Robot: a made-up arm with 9 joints.
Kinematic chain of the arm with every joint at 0, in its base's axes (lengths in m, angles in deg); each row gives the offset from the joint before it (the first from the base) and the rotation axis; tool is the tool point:
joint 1: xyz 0 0 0.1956 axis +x
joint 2: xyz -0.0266 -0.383 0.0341 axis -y
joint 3: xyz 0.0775 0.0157 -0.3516 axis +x
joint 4: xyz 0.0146 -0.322 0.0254 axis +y
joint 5: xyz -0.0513 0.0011 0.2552 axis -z
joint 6: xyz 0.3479 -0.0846 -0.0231 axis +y
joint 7: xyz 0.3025 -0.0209 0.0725 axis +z
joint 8: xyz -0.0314 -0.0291 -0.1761 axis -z
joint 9: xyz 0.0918 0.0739 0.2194 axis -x
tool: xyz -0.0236 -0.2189 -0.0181
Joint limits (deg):
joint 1: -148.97..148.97
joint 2: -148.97..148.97
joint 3: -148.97..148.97
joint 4: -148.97..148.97
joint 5: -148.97..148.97
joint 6: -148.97..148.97
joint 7: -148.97..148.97
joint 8: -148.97..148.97
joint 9: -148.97..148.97
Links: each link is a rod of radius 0.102 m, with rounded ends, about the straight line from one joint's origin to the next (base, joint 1, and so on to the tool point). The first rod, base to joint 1, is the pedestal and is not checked.
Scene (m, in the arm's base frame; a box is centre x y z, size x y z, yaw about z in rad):
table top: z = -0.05
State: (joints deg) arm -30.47 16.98 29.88 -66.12 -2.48 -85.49 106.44 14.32 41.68
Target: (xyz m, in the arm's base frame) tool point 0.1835 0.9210 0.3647
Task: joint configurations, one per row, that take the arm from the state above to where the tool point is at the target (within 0.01 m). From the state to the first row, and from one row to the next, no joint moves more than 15 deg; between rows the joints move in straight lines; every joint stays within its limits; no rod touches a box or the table.
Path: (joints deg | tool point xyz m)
1: -44.29 16.10 24.87 -59.69 -2.30 -79.53 105.58 15.64 39.26 | -0.4484 -0.7531 0.7412
2: -58.10 15.22 19.87 -53.26 -2.12 -73.57 104.72 16.96 36.84 | -0.4155 -0.4575 1.0113
3: -71.92 14.34 14.86 -46.83 -1.95 -67.61 103.86 18.27 34.42 | -0.3489 -0.0821 1.1381
4: -85.73 13.46 9.86 -40.40 -1.77 -61.65 103.00 19.59 32.00 | -0.2504 0.3015 1.1052
5: -99.55 12.58 4.85 -33.97 -1.59 -55.69 102.14 20.91 29.58 | -0.1243 0.6248 0.9310
6: -113.37 11.70 -0.15 -27.54 -1.41 -49.73 101.28 22.23 27.16 | 0.0230 0.8377 0.6633
7: -127.18 10.82 -5.16 -21.11 -1.23 -43.76 100.42 23.55 24.74 | 0.1834 0.9210 0.3647

